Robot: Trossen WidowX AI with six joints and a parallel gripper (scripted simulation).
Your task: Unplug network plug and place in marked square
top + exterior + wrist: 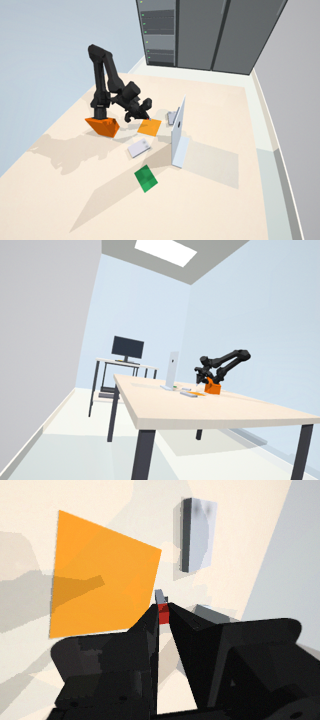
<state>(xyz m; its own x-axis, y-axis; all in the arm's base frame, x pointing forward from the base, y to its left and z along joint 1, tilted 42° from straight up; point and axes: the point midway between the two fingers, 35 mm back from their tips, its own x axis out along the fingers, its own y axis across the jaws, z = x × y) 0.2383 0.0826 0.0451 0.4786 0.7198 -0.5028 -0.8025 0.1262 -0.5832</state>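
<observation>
The orange marked square is 8 cm below my gripper tip and 1 cm behind it. Round my gripper tip: network plug: right at my gripper tip; upright panel: 20 cm ahead, 10 cm to the right, 6 cm above; green square: 28 cm to the right, 9 cm ahead, 8 cm below.
</observation>
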